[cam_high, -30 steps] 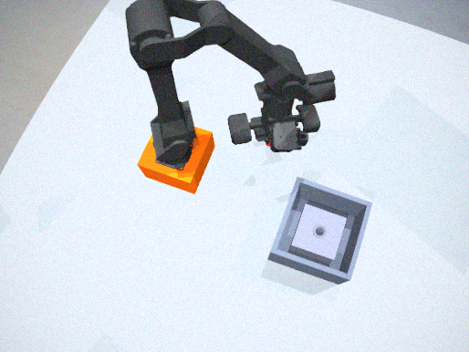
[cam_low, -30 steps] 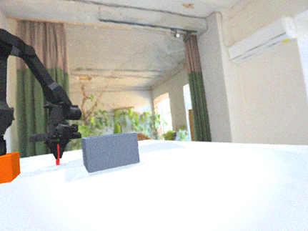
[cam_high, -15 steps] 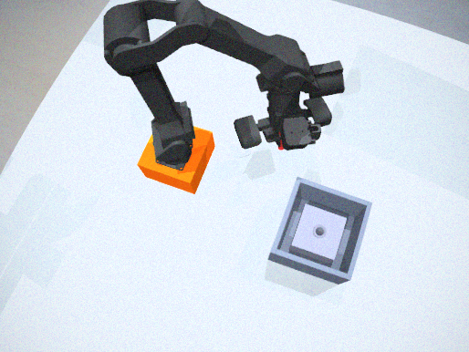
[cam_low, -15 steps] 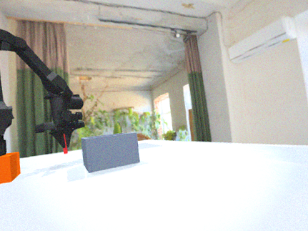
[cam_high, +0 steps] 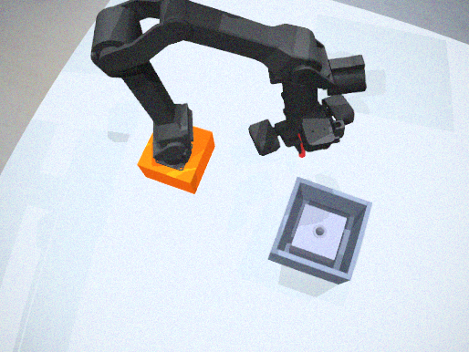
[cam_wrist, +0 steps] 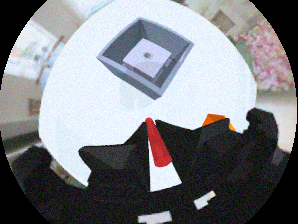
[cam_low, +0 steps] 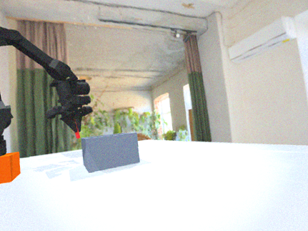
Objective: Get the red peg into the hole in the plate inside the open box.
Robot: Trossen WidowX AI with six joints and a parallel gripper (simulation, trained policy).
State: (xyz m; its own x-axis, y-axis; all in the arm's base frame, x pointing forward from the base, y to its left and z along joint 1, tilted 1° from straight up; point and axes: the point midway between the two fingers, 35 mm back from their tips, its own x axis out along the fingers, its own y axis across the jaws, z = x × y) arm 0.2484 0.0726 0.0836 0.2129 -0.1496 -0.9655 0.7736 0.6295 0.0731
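Right now my gripper tip is 13 cm to the left of the pale plate, 8 cm short of it and 8 cm above it. From my gripper tip the other things lie so: red peg (1 cm to the left, 1 cm behind, 1 cm above); then grey box (13 cm to the right, 9 cm below, 8 cm ahead).
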